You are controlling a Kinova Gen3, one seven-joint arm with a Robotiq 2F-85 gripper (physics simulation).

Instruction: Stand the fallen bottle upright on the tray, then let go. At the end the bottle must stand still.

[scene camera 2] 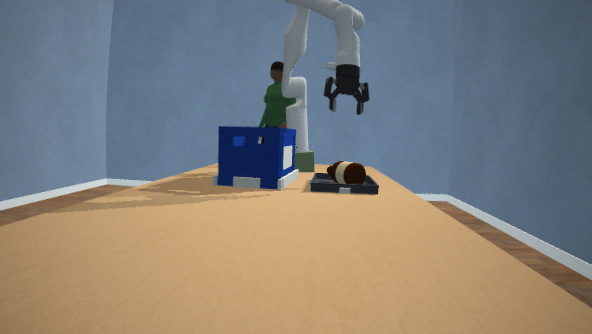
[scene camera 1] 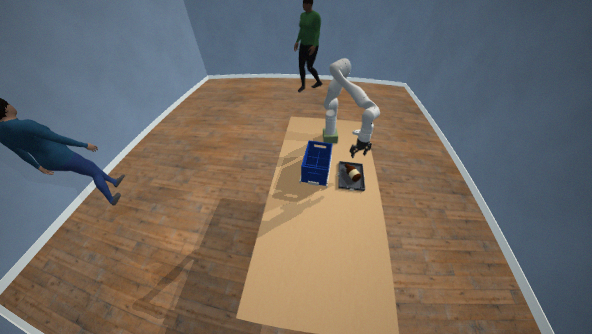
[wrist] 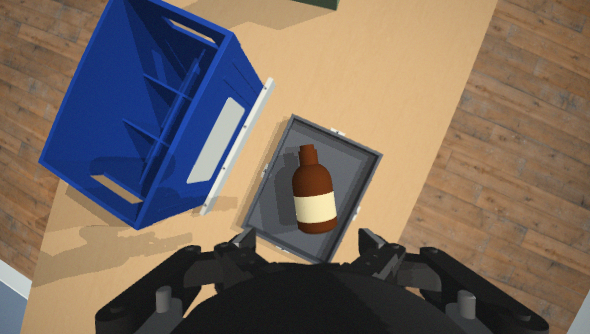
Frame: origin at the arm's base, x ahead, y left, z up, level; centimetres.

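Seen in the pictures: gripper, fingertip midpoint: (scene camera 2: 346, 113) (scene camera 1: 358, 156) (wrist: 306, 239); arm's base, link origin: (scene camera 2: 298, 151) (scene camera 1: 330, 132).
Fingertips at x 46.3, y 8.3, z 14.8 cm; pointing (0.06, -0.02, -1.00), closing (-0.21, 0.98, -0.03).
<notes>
Pixels of each thing's top centre, then the offset from my fingertips to it.
- brown bottle, top centre: (wrist: 312, 189) (scene camera 2: 343, 161) (scene camera 1: 352, 168) dy +0.3, dx -2.3, dz -15.1 cm
- shallow dark grey tray, top centre: (wrist: 309, 192) (scene camera 2: 343, 178) (scene camera 1: 351, 174) dy +0.1, dx -0.8, dz -20.4 cm
- tall blue crate, top centre: (wrist: 123, 102) (scene camera 2: 261, 127) (scene camera 1: 317, 154) dy -25.8, dx -9.3, dz -5.4 cm
The brown bottle (scene camera 1: 354, 173) (scene camera 2: 354, 173) (wrist: 312, 185) with a cream label lies on its side in the shallow dark grey tray (scene camera 1: 351, 189) (scene camera 2: 325, 188) (wrist: 341, 159). Its neck points toward the arm's base side, up in the wrist view; its base is nearer the gripper in that view. My gripper (scene camera 1: 361, 153) (scene camera 2: 346, 111) (wrist: 306, 239) is open and empty, pointing down. It hangs well above the tray, apart from the bottle. In the wrist view the fingertips stand to either side, slightly below the bottle's base.
A tall blue crate (scene camera 1: 316, 172) (scene camera 2: 250, 162) (wrist: 215, 85) with inner dividers stands left of the tray, a small gap between them. The green base block (scene camera 1: 330, 136) (scene camera 2: 305, 161) is behind. A person in green (scene camera 1: 310, 30) (scene camera 2: 275, 102) stands behind the arm; another in blue (scene camera 1: 37, 142) is far left.
</notes>
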